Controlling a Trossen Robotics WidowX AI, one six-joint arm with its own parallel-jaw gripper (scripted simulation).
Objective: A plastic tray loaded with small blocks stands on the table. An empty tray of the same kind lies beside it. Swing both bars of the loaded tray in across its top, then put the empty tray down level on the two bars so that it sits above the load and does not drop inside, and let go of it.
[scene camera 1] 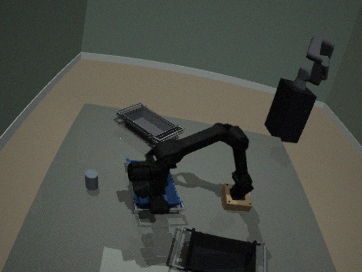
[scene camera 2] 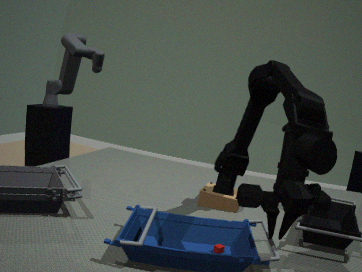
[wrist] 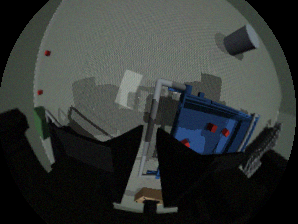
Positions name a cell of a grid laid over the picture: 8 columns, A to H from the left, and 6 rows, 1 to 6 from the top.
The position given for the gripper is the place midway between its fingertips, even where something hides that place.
Note:
In view: the gripper (scene camera 2: G6).
The gripper is seen too in scene camera 1 (scene camera 1: D5) and in the wrist view (wrist: E4).

